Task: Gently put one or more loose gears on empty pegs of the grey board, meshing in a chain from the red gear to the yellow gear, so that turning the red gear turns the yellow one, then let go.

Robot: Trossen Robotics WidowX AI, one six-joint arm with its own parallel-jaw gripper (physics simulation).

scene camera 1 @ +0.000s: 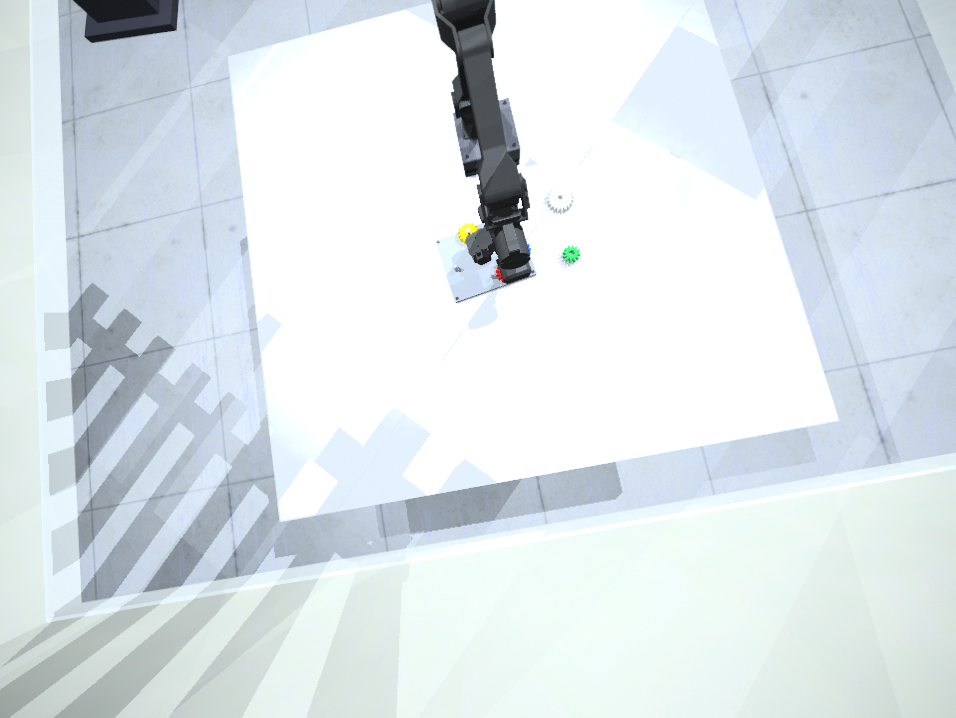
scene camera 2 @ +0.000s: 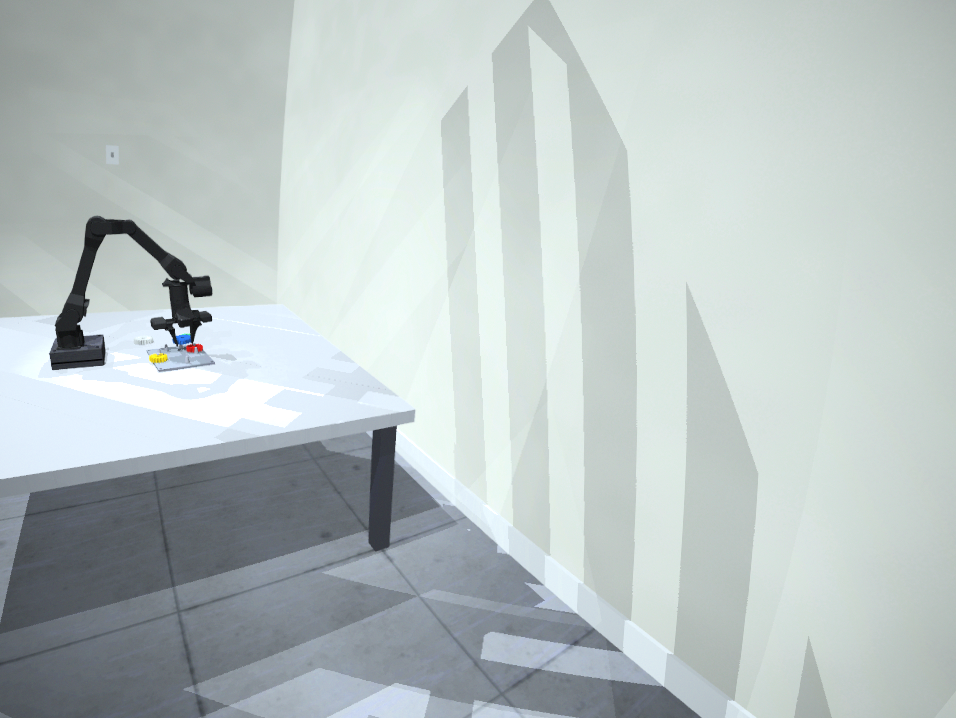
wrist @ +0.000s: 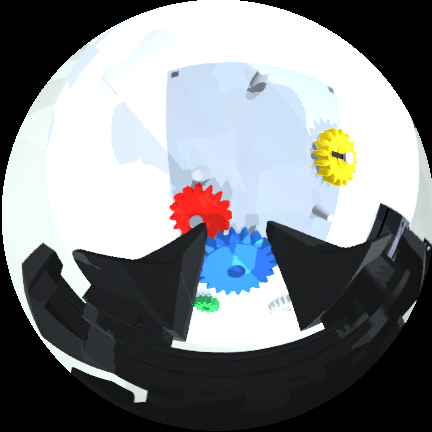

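Seen in the pictures: gripper, fingertip midpoint: [scene camera 2: 184, 344] [wrist: 236, 227]; arm's base, link origin: [scene camera 2: 70, 345].
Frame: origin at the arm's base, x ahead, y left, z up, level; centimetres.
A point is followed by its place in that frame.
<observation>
My gripper [wrist: 236, 227] @(y 5.3, x 32.9, z -2.7 cm) [scene camera 2: 183, 335] @(y 5.3, x 32.9, z -2.7 cm) is shut on a blue gear [wrist: 238, 266] @(y 8.7, x 31.7, z -2.1 cm) [scene camera 2: 183, 339] @(y 6.3, x 32.6, z -1.1 cm) [scene camera 1: 528, 250] and holds it over the near edge of the grey board [wrist: 250, 132] @(y -1.9, x 33.7, z -4.8 cm) [scene camera 1: 461, 274] @(y -5.5, x 35.6, z -4.8 cm) [scene camera 2: 186, 359]. The red gear [wrist: 199, 211] @(y 5.0, x 35.9, z -3.1 cm) [scene camera 1: 500, 274] @(y 4.1, x 36.8, z -3.3 cm) [scene camera 2: 193, 348] @(y 3.1, x 35.7, z -3.4 cm) sits on its peg just ahead and left of the blue one. The yellow gear [wrist: 335, 157] @(y -2.7, x 26.3, z -3.3 cm) [scene camera 1: 467, 231] @(y -3.3, x 25.7, z -2.6 cm) [scene camera 2: 158, 358] @(y -5.1, x 25.6, z -3.6 cm) sits on a peg at the board's right side in the wrist view. Empty pegs stand at the far edge [wrist: 259, 78] @(y -6.2, x 34.2, z -3.2 cm), behind the red gear [wrist: 200, 174] @(y 2.2, x 36.3, z -2.7 cm) and below the yellow gear [wrist: 320, 210] @(y 2.2, x 25.5, z -3.7 cm).
A small green gear [wrist: 206, 303] @(y 20.1, x 32.6, z -4.0 cm) [scene camera 1: 571, 254] @(y 21.1, x 33.2, z -3.8 cm) and a white gear [wrist: 280, 304] @(y 18.2, x 20.6, z -4.2 cm) [scene camera 1: 559, 201] @(y 19.5, x 19.1, z -4.0 cm) lie loose on the white table [scene camera 1: 618, 342] @(y 30.9, x 54.6, z -5.6 cm) beside the board. The arm reaches in from the table's far side.
</observation>
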